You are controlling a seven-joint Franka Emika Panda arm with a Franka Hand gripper.
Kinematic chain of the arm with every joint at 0, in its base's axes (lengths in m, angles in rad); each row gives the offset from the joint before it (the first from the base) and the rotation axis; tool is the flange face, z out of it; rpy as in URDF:
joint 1: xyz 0 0 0.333 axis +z
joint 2: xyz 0 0 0 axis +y
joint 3: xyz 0 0 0.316 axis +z
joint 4: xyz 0.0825 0 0 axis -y
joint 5: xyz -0.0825 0 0.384 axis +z
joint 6: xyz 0 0 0 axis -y
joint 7: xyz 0.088 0 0 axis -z
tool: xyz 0 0 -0.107 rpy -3.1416 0 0
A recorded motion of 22 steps. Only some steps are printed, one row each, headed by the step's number.
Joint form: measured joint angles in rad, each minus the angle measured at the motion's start. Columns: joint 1, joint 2, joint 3, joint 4, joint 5, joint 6, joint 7.
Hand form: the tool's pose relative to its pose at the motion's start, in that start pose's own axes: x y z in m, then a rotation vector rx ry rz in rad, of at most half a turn. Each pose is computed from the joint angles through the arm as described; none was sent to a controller.
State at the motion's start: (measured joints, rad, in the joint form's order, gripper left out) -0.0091 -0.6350 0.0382 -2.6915 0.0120 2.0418 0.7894
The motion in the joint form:
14: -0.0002 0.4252 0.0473 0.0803 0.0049 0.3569 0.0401
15: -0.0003 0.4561 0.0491 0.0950 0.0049 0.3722 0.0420
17: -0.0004 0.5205 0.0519 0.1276 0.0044 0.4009 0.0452
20: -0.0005 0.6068 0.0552 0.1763 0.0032 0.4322 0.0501
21: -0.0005 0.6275 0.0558 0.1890 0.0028 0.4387 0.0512
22: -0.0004 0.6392 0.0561 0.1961 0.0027 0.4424 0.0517
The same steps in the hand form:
14: 0.0411 -0.0715 0.0964 0.0124 0.0045 -0.0057
15: 0.0446 -0.0768 0.1021 0.0131 0.0025 -0.0059
17: 0.0522 -0.0878 0.1142 0.0139 -0.0028 -0.0063
20: 0.0624 -0.1026 0.1309 0.0137 -0.0117 -0.0058
21: 0.0650 -0.1062 0.1349 0.0137 -0.0138 -0.0056
22: 0.0664 -0.1082 0.1373 0.0137 -0.0151 -0.0056

